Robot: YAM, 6 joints.
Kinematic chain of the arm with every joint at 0, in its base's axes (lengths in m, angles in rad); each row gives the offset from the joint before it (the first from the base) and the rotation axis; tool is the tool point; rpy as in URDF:
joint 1: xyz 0 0 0.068 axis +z
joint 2: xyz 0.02 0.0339 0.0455 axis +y
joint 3: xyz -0.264 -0.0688 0 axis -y
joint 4: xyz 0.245 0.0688 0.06 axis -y
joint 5: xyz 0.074 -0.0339 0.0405 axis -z
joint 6: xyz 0.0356 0 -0.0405 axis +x
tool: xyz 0 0 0 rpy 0 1.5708 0
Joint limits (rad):
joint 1: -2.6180..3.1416
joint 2: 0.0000..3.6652
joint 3: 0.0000..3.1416
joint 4: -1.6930..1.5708
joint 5: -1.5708..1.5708
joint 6: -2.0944..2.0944
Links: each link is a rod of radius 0.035 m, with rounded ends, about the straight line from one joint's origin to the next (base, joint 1, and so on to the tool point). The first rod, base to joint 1, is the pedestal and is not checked.
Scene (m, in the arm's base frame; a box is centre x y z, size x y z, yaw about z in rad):
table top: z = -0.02
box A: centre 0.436 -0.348 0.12 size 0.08 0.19 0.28 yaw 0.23
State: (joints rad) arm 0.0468 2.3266 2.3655 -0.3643 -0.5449 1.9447
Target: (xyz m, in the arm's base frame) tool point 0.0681 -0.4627 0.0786
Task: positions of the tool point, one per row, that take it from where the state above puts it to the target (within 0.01 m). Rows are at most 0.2 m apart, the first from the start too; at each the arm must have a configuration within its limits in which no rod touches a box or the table.
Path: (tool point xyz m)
1: 0.4991 -0.0987 0.4541
2: 0.3944 -0.1986 0.5541
3: 0.2598 -0.2318 0.6306
4: 0.2848 -0.3716 0.5167
5: 0.2456 -0.4722 0.3661
6: 0.1622 -0.5043 0.2095
7: 0.0681 -0.4627 0.0786

